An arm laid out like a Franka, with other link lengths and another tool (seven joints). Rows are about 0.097 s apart.
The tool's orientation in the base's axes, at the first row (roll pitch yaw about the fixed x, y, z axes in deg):
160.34 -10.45 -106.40
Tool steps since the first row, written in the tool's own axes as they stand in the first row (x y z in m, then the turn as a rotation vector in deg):
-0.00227 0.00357 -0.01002 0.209 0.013 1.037
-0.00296 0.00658 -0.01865 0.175 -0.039 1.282
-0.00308 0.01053 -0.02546 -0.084 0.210 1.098
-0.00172 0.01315 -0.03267 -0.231 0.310 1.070
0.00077 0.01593 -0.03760 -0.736 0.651 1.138
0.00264 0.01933 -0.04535 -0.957 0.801 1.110
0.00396 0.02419 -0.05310 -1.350 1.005 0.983
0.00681 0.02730 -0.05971 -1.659 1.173 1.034
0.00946 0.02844 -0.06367 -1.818 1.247 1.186
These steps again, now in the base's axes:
0.00118 0.00399 0.01005 -0.454 -0.264 -0.918
0.00191 0.00621 0.01891 -0.490 -0.266 -1.168
0.00097 0.00808 0.02650 -0.570 0.072 -0.963
0.00094 0.00814 0.03429 -0.608 0.245 -0.930
-0.00038 0.00703 0.04023 -0.795 0.827 -0.972
-0.00104 0.00690 0.04887 -0.856 1.086 -0.937
-0.00284 0.00777 0.05790 -0.880 1.532 -0.823
-0.00393 0.00654 0.06556 -0.962 1.874 -0.870
-0.00421 0.00469 0.07009 -1.040 2.038 -1.016

